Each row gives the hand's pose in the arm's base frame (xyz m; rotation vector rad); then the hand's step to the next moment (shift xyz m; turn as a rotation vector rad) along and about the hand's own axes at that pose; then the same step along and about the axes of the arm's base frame.
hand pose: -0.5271 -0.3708 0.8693 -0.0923 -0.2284 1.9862
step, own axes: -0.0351 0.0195 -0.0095 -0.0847 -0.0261 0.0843
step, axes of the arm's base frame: -0.0013 -0.0386 -0.0146 0.0442 -0.0766 0.0845
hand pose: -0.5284 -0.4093 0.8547 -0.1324 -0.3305 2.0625
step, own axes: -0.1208 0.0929 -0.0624 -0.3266 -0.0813 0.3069
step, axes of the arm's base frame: -0.0041 -0.1367 -0.0917 0.1585 -0.3011 0.3028
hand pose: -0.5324 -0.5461 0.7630 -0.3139 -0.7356 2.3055
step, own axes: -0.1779 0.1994 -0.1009 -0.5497 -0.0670 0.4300
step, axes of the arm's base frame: 0.0641 -0.1987 -0.1950 0.2644 -0.5126 0.3987
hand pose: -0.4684 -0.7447 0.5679 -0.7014 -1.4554 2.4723
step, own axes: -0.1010 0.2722 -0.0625 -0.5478 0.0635 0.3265
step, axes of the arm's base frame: 0.1388 -0.1273 -0.2296 0.3229 -0.4972 0.2434
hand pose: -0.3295 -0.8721 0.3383 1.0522 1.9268 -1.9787
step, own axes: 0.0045 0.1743 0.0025 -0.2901 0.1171 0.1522
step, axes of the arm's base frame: 0.0976 -0.0252 -0.1423 0.2270 -0.2557 0.0642
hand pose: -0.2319 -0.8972 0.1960 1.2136 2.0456 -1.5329
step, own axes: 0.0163 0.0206 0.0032 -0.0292 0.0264 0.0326
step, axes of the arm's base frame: 0.0055 0.0057 -0.0253 0.0301 -0.0402 -0.0093
